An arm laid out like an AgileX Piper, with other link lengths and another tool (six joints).
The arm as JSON. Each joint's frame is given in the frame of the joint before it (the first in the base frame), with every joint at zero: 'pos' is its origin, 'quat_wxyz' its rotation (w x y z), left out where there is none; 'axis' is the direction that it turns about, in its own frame. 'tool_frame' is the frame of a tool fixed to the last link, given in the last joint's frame.
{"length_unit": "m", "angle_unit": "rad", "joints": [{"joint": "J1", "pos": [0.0, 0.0, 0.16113], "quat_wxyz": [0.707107, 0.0, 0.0, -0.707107], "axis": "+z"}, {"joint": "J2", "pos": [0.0, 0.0, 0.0], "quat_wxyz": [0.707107, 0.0, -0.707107, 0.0], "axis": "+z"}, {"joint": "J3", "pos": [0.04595, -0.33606, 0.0], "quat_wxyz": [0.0, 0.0, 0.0, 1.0], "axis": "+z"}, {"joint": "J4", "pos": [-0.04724, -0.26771, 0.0], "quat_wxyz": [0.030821, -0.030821, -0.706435, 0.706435], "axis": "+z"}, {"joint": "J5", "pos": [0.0, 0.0, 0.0], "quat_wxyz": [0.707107, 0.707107, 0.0, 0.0], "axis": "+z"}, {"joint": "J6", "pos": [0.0, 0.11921, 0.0], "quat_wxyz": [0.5, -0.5, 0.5, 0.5], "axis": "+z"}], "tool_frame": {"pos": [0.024, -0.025, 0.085], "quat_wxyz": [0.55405, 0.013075, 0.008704, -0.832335]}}
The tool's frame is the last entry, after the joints.
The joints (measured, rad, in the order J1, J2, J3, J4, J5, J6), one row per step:
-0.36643 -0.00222 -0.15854 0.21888 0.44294 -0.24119
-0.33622 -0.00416 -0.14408 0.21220 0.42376 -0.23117
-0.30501 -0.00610 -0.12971 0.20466 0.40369 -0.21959
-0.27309 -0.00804 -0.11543 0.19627 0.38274 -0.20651
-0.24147 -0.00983 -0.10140 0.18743 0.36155 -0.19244
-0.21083 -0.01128 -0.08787 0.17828 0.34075 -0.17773
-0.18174 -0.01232 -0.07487 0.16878 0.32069 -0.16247
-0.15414 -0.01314 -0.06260 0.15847 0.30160 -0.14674
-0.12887 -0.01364 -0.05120 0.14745 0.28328 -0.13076
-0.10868 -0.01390 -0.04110 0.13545 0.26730 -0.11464
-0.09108 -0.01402 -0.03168 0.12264 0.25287 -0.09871
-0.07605 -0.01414 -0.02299 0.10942 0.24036 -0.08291
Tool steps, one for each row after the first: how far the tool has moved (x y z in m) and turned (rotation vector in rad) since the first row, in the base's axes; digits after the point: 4 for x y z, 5 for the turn. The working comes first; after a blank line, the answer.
Tool pose at each row, in the base's axes (x y z in m, rotation vector in rad; the steps are taken from these numbers as rounded here):
0.1174 -0.0491 0.2834 2.09987 0.16915 1.69839
0.1194 -0.0473 0.2806 2.10149 0.19004 1.71906
0.1213 -0.0453 0.2780 2.10247 0.21101 1.74132
0.1231 -0.0433 0.2756 2.10277 0.23187 1.76504
0.1249 -0.0411 0.2734 2.10278 0.25202 1.78929
0.1265 -0.0390 0.2712 2.10291 0.27118 1.81319
0.1281 -0.0369 0.2691 2.10341 0.28896 1.83604
0.1295 -0.0348 0.2671 2.10386 0.30588 1.85761
0.1308 -0.0329 0.2653 2.10376 0.32110 1.87763
0.1318 -0.0316 0.2636 2.10344 0.33225 1.89343
0.1327 -0.0304 0.2620 2.10307 0.34212 1.90655
0.1335 -0.0295 0.2603 2.10311 0.35040 1.91713

0.0020 0.0018 -0.0028 0.00222 -0.00647 0.02281
0.0039 0.0038 -0.0054 0.00495 -0.01397 0.04623
0.0057 0.0058 -0.0078 0.00820 -0.02246 0.07008
0.0075 0.0080 -0.0100 0.01204 -0.03137 0.09368
0.0091 0.0101 -0.0122 0.01641 -0.04010 0.11660
0.0107 0.0122 -0.0143 0.02126 -0.04826 0.13834
0.0121 0.0143 -0.0163 0.02596 -0.05586 0.15893
0.0134 0.0162 -0.0181 0.03033 -0.06316 0.17760
0.0144 0.0175 -0.0198 0.03402 -0.06913 0.19175
0.0153 0.0187 -0.0214 0.03689 -0.07400 0.20383
0.0161 0.0196 -0.0231 0.03936 -0.07769 0.21387

